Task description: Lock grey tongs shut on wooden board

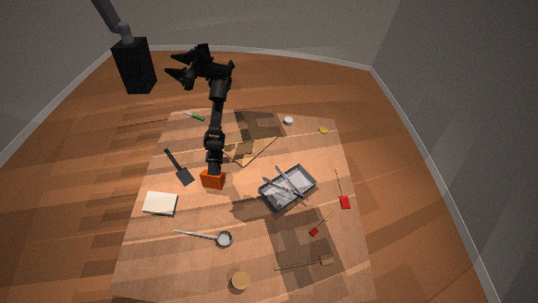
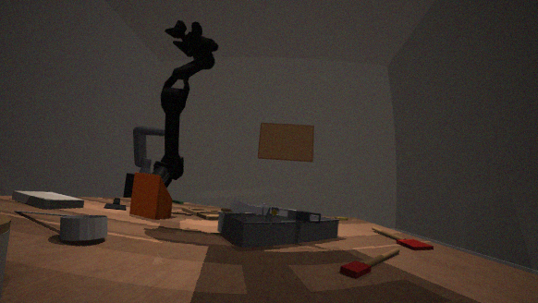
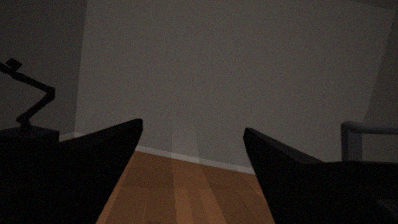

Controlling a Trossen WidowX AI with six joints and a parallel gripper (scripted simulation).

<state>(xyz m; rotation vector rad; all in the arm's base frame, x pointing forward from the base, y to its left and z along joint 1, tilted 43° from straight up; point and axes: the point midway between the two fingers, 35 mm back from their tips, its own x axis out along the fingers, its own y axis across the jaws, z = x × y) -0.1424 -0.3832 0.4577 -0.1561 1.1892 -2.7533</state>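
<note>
Now: the grey roasting tin 700 mm below my gripper tip, 520 mm ahead of it and 50 mm to the right of it. Also, from my gripper tip: black spatula (720 mm below, 130 mm behind, 70 mm to the left); then white block (710 mm below, 190 mm behind, 170 mm to the right); then wooden board (710 mm below, 300 mm to the left, 290 mm ahead).
</note>
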